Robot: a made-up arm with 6 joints.
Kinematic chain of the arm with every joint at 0, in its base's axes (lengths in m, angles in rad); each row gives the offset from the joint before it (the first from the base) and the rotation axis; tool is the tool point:
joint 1: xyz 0 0 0.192 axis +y
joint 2: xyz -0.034 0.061 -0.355 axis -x
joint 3: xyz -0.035 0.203 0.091 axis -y
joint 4: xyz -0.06 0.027 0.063 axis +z
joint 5: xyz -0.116 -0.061 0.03 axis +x
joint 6: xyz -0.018 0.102 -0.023 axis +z
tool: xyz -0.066 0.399 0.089
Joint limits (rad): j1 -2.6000..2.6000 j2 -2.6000..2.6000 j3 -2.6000..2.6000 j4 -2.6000..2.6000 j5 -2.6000..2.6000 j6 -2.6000..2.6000
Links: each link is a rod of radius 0.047 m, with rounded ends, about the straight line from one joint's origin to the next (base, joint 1, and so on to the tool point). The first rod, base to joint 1, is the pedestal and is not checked.
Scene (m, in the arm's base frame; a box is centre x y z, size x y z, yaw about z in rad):
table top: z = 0
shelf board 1: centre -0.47 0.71 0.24 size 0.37 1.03 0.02 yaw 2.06
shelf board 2: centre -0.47 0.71 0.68 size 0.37 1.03 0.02 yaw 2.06
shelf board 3: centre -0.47 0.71 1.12 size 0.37 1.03 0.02 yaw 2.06
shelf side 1: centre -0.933 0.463 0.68 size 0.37 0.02 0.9 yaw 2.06
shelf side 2: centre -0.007 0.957 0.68 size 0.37 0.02 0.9 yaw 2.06
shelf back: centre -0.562 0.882 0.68 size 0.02 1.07 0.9 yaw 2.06
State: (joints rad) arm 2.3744 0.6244 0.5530 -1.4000 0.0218 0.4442
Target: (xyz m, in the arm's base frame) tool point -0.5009 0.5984 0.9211
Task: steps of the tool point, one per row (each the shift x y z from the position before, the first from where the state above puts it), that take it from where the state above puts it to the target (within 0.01 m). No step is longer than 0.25 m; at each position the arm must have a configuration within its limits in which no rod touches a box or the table.
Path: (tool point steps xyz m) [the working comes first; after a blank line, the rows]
Joints at the target: 2.5571 1.0701 0.5173 -1.2080 -0.2176 0.5243
Straight joint move there: touches shelf board 2.

1: -0.0244 -0.0754 -0.0259
2: 0.0325 -0.0814 -0.0097
3: 0.0737 -0.0846 0.0097
4: 0.0964 -0.0932 0.0259
5: -0.2102 -0.0244 -0.0292
6: -0.1498 -0.0677 0.0963
7: -0.0167 -0.0267 0.1934
8: 0.1488 0.0464 0.1848
9: -0.0979 0.0738 -0.0413
10: -0.0316 0.0773 -0.0109
11: 0.0216 0.0517 0.0522

